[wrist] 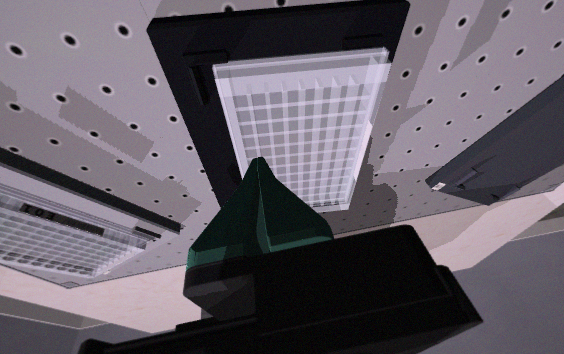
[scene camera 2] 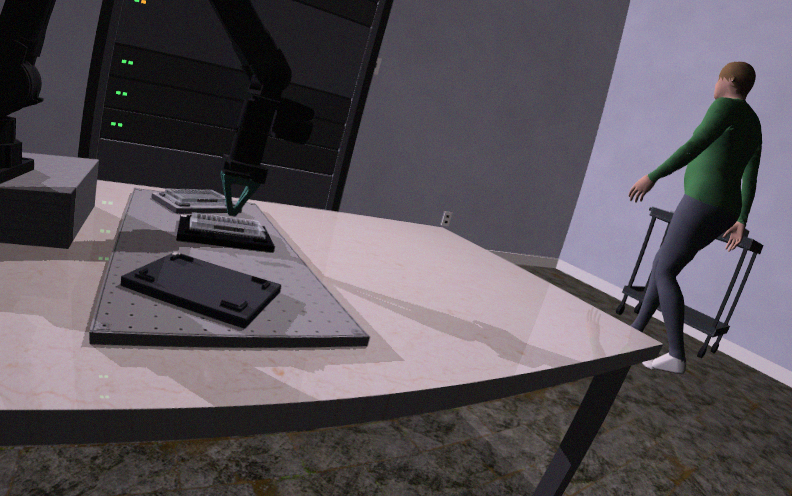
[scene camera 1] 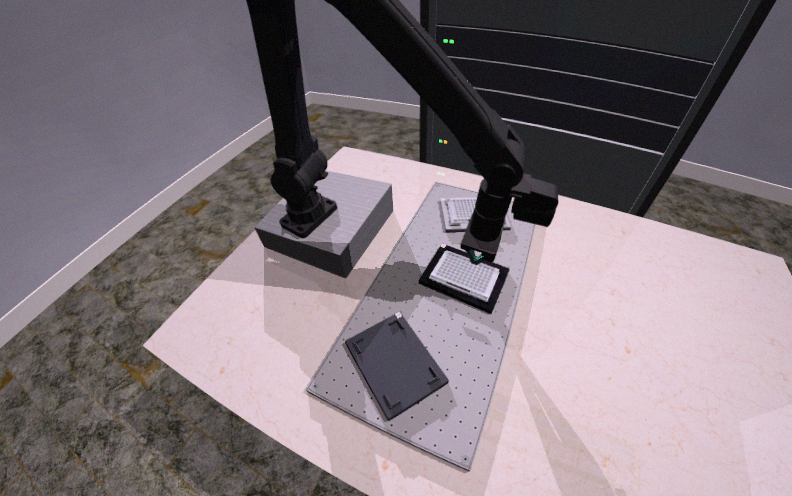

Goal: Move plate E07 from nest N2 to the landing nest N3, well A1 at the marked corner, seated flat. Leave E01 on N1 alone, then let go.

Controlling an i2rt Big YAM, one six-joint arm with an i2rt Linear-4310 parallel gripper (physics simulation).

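Plate E07 [scene camera 1: 467, 273] [scene camera 2: 225, 224] [wrist: 300, 135], clear with a well grid, lies on the black nest N2 [scene camera 1: 492, 304] [scene camera 2: 189, 238] [wrist: 280, 30]; how fully it is seated is hard to tell. My gripper [scene camera 1: 476, 261] [scene camera 2: 234, 213] [wrist: 259, 164] is shut and empty. Its green fingertips meet at the rear long edge of E07, close above it; contact cannot be told. The dark landing nest N3 [scene camera 1: 394, 365] [scene camera 2: 198, 286] [wrist: 510, 145] holds no plate and stands turned, with a white marked corner [scene camera 1: 398, 315] [scene camera 2: 177, 254] [wrist: 439, 186]. E07's label and well A1 are not readable.
Plate E01 [scene camera 1: 460, 210] [scene camera 2: 195, 196] [wrist: 55, 240] lies on the light nest N1 [scene camera 1: 444, 220] at the back, partly behind the arm in scene camera 1. All nests stand on a perforated board [scene camera 1: 432, 408] [scene camera 2: 233, 337]. The grey base block [scene camera 1: 362, 204] is to its left. A person [scene camera 2: 721, 146] stands beyond the table.
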